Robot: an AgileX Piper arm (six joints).
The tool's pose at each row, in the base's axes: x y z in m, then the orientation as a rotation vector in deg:
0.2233 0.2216 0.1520 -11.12 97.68 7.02
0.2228 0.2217 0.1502 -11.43 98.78 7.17
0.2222 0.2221 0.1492 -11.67 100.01 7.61
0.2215 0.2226 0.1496 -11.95 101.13 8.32
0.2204 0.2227 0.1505 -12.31 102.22 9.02
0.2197 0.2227 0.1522 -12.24 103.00 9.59
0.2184 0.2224 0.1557 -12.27 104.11 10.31
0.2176 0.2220 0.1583 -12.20 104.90 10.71
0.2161 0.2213 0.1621 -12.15 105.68 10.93
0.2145 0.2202 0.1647 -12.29 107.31 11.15
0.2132 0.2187 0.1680 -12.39 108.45 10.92
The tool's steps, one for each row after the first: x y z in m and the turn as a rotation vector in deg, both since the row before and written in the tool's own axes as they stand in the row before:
0.0018 0.0003 -0.0002 -0.28 1.11 0.00
0.0011 0.0005 -0.0003 -0.43 1.22 0.22
-0.0003 0.0006 -0.0006 -0.63 1.11 0.33
-0.0007 0.0003 -0.0012 -0.67 1.09 0.27
-0.0015 0.0001 -0.0010 -0.34 0.74 0.45
-0.0031 0.0000 -0.0021 -0.50 1.08 0.50
-0.0023 -0.0002 -0.0015 -0.23 0.76 0.36
-0.0032 -0.0003 -0.0026 -0.11 0.76 0.25
-0.0020 -0.0006 -0.0025 -0.20 1.62 0.23
-0.0027 -0.0010 -0.0026 0.13 1.15 -0.04

